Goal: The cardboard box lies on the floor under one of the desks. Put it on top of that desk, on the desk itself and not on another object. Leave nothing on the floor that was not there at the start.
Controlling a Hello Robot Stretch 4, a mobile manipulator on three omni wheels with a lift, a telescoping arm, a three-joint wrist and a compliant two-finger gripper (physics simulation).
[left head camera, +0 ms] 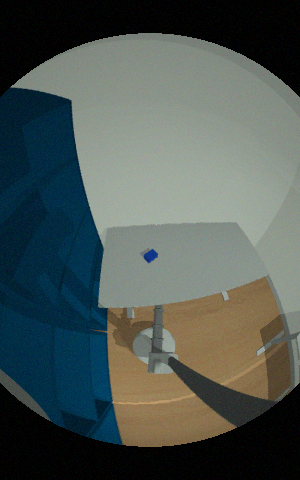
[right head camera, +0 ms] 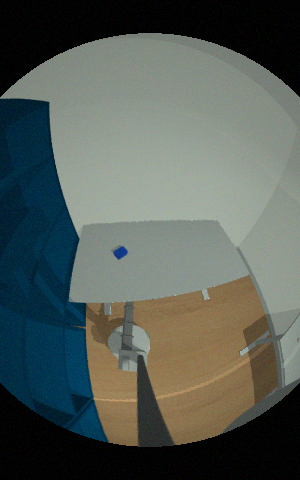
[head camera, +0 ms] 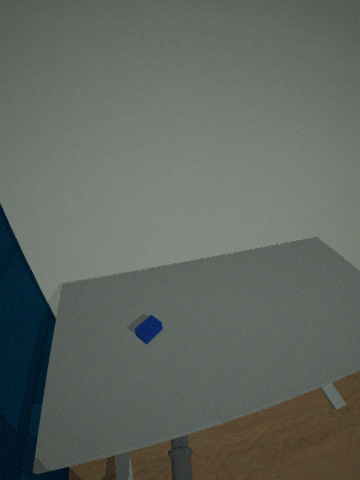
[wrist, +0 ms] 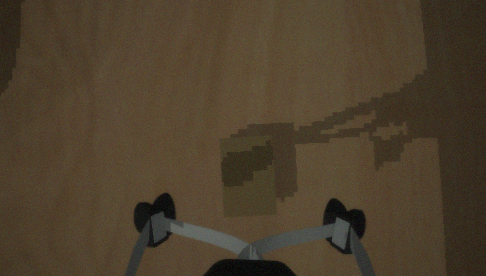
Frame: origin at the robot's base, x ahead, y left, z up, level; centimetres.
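Where they show: gripper, fingertip midpoint: [wrist: 248, 213].
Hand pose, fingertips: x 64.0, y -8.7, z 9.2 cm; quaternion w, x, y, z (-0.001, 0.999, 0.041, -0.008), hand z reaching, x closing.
Observation:
Each offset is from my fingertips to the top centre of the thing. Level surfaces: height alone.
The cardboard box {dx -0.5, dy +2.6, dz -7.0 cm} [wrist: 248, 177] is a small olive-brown block on the wooden floor in the wrist view, partly under a shadow. My gripper [wrist: 248, 213] is open and empty above the floor, its black fingertips wide apart. The box lies below and a little beyond the line between the fingertips, nearly midway between them, with its long side pointing away from me. The grey desk {dz +60.1 cm} [head camera: 225, 320] [left head camera: 200, 260] [right head camera: 175, 260] shows from above. The box and the gripper do not show in the three head views, where the desk top hides the floor below it.
A small blue block {dx +3.8, dy +17.6, dz +64.5 cm} [head camera: 149, 329] [left head camera: 150, 256] [right head camera: 120, 252] lies on the desk's left part. A tall blue panelled structure [head camera: 22, 350] [left head camera: 45, 250] [right head camera: 30, 250] stands close at the desk's left side. My arm [head camera: 181, 460] [left head camera: 158, 325] [right head camera: 128, 325] reaches under the desk's front edge.

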